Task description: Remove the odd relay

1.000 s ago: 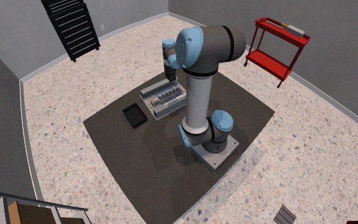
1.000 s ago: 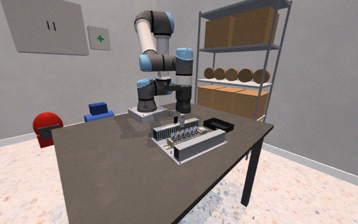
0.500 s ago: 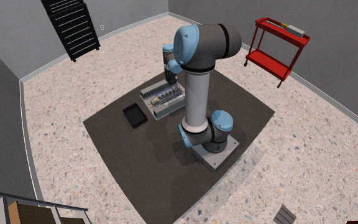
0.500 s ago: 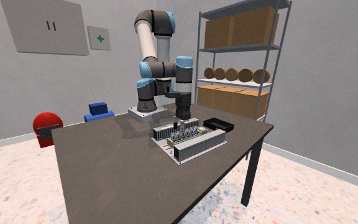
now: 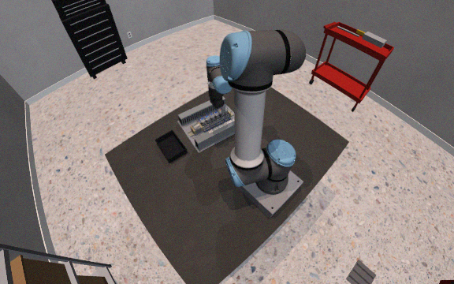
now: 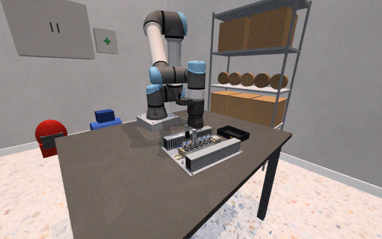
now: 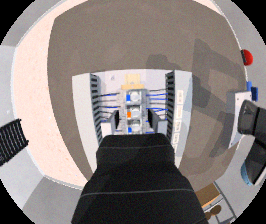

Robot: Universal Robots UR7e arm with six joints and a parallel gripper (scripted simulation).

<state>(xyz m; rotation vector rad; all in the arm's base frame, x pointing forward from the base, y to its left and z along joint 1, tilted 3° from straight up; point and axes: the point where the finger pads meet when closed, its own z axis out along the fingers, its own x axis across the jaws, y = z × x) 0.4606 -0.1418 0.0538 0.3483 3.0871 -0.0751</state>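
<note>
Right now my hand is 40 mm above the relay. From my hand the other things lie so: black parts tray (330 mm to the left, 70 mm below, 50 mm ahead); relay panel (70 mm to the left, 60 mm below, 10 mm ahead).
</note>
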